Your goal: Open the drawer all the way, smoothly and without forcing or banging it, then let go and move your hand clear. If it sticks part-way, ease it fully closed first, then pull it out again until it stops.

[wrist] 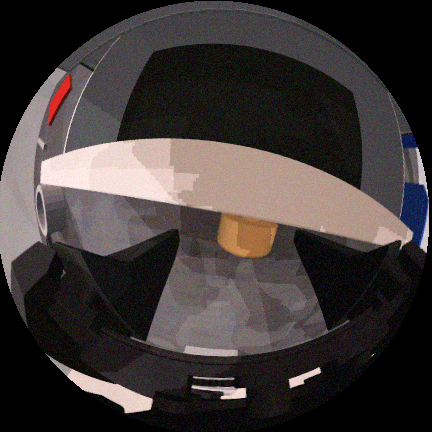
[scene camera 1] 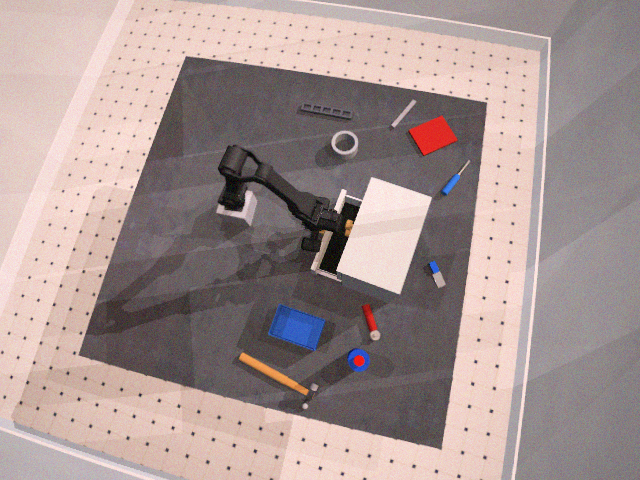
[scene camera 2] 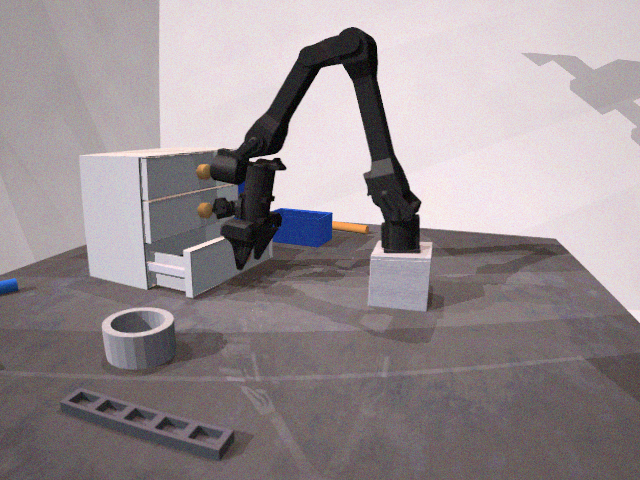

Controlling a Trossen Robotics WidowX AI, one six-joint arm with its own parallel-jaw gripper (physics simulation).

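Seen in the pictures: gripper, fingertip midpoint: (scene camera 1: 320,230) (scene camera 2: 248,264); arm's base, link origin: (wrist: 205,391) (scene camera 1: 234,202) (scene camera 2: 401,248).
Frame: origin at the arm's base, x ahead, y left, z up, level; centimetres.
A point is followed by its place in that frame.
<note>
A white cabinet (scene camera 1: 387,232) @(x 52.3, y -10.4, z 16.1 cm) (scene camera 2: 113,217) @(x 55.6, y 4.3, z 4.0 cm) has three drawers, with the upper two shut. The bottom drawer (scene camera 1: 321,253) @(x 32.5, y -15.0, z -0.7 cm) (scene camera 2: 209,263) @(x 35.6, y 3.3, z -4.3 cm) (wrist: 215,175) stands partly pulled out, its dark inside showing. Its orange knob (wrist: 247,235) @(x 32.0, y -5.4, z -3.1 cm) shows beyond the front's top edge in the wrist view; in scene camera 2 the fingers hide it. My gripper (scene camera 2: 249,260) @(x 30.6, y -5.3, z -6.7 cm) (wrist: 239,235) @(x 30.6, y -5.3, z -6.7 cm) is open and points down in front of the drawer front, fingertips low by the knob. In the wrist view the knob appears between the fingertips, right of the middle, with gaps on both sides.
Upper drawer knobs (scene camera 2: 203,171) @(x 40.4, y -6.3, z 12.1 cm) (scene camera 2: 204,210) @(x 40.4, y -6.3, z 4.0 cm) stick out close to the wrist. A grey ring (scene camera 1: 333,143) @(x 31.8, y 28.6, z -4.8 cm) (scene camera 2: 139,353) @(x 33.5, y 33.9, z -7.4 cm) and a slotted bar (scene camera 1: 326,111) @(x 27.1, y 45.2, z -9.5 cm) (scene camera 2: 147,423) @(x 26.7, y 44.7, z -9.5 cm) lie to one side. A blue bin (scene camera 1: 296,327) @(x 26.3, y -40.0, z -9.6 cm) (scene camera 2: 305,227) @(x 24.0, y -33.9, z -4.8 cm) and a hammer (scene camera 1: 273,374) @(x 20.9, y -56.2, z -7.3 cm) lie on the other.
</note>
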